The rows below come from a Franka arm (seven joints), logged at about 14 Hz.
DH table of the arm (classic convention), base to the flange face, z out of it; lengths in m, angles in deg. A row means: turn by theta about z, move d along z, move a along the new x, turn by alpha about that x. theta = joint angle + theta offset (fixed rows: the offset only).
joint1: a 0; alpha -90; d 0.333; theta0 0
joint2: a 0; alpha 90; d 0; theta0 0
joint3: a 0.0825; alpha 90; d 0.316; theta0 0
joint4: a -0.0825; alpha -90; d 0; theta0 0
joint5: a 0; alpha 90; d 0.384; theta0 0
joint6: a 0.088; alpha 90; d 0; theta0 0
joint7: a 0; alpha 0; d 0.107; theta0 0
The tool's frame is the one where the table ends.
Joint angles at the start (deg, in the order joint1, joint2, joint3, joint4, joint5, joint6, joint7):
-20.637, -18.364, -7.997, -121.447, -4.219, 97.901, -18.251
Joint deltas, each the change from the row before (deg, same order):
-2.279, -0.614, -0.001, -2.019, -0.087, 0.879, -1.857
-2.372, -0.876, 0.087, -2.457, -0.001, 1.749, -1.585
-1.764, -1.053, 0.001, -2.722, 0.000, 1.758, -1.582
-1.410, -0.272, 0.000, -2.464, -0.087, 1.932, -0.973
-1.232, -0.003, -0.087, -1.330, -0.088, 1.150, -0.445
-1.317, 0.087, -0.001, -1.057, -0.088, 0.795, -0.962
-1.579, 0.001, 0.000, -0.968, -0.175, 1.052, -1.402
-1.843, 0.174, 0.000, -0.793, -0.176, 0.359, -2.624
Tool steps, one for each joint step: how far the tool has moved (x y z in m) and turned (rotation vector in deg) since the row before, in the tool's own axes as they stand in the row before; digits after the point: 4 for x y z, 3 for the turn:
-0.0101, 0.0145, 0.0116, 0.410, -0.479, 0.260
-0.0106, 0.0135, 0.0121, 0.269, 0.223, 0.527
-0.0104, 0.0089, 0.0130, 0.285, 0.170, -0.015
-0.0064, 0.0073, 0.0160, 0.232, -0.210, 0.231
-0.0050, 0.0077, 0.0097, 0.184, -0.142, 0.735
-0.0050, 0.0077, 0.0085, 0.225, -0.309, 0.243
-0.0059, 0.0096, 0.0068, 0.006, 0.055, 0.041
-0.0076, 0.0109, 0.0077, 0.353, -0.553, -0.913

